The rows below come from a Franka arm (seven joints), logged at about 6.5 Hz.
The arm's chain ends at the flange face. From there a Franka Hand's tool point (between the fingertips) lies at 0.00 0.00 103.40 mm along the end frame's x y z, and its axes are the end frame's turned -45 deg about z.
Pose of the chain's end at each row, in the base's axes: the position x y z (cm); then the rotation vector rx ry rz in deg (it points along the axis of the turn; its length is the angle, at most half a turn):
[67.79, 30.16, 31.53, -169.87, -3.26, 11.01]
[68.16, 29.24, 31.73, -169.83, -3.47, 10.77]
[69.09, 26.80, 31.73, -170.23, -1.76, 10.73]
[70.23, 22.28, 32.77, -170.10, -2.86, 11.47]
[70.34, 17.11, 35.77, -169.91, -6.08, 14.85]
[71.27, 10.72, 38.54, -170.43, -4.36, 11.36]
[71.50, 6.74, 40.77, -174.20, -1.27, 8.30]
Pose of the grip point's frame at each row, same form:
[66.43, 31.88, 21.42, -154.04, -67.30, 4.57]
[66.83, 30.97, 21.62, -153.98, -67.50, 4.33]
[67.78, 28.48, 21.61, -154.98, -66.08, 4.49]
[68.82, 23.96, 22.66, -154.30, -66.97, 5.12]
[68.50, 18.72, 25.72, -152.23, -69.53, 8.26]
[69.87, 12.32, 28.42, -154.03, -68.47, 5.21]
[70.51, 7.74, 30.53, -159.05, -67.25, 4.37]

